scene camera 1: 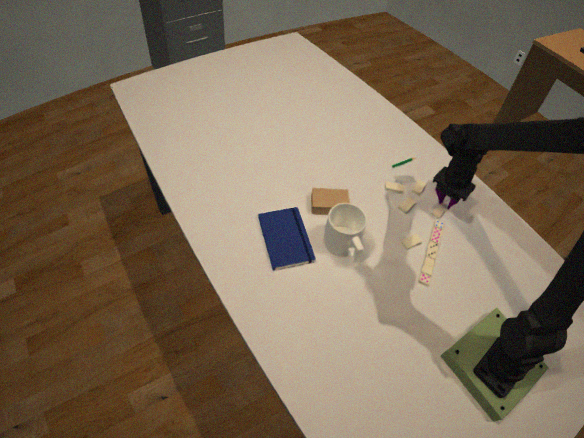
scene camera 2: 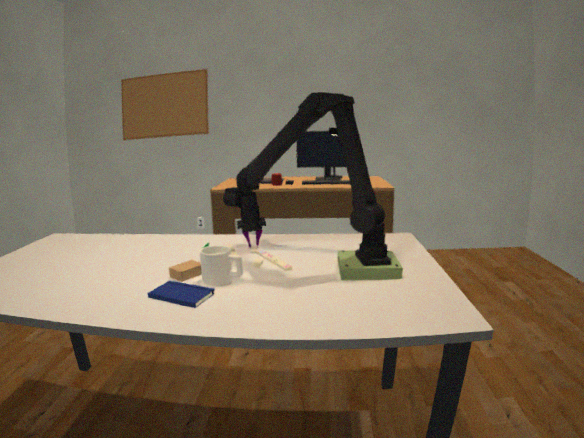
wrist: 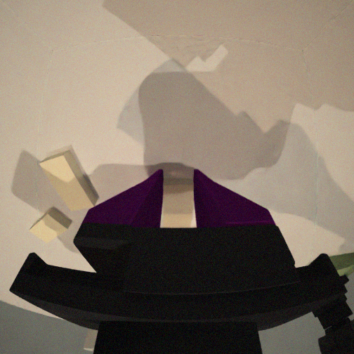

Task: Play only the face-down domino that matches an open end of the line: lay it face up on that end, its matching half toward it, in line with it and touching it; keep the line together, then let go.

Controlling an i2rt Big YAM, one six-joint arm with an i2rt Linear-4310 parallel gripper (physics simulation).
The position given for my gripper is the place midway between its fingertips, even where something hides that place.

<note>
In view: my gripper (scene camera 1: 444,205), a white mug (scene camera 1: 346,222), a brown block (scene camera 1: 322,200) and a blue notebook (scene camera 1: 287,242).
The white mug also shows in scene camera 2 (scene camera 2: 216,261). The blue notebook is seen too in scene camera 2 (scene camera 2: 179,293). My gripper is seen too in the wrist view (wrist: 178,175). The wrist view misses the brown block, which is hidden by my gripper. The wrist view misses the blue notebook, which is hidden by my gripper.
</note>
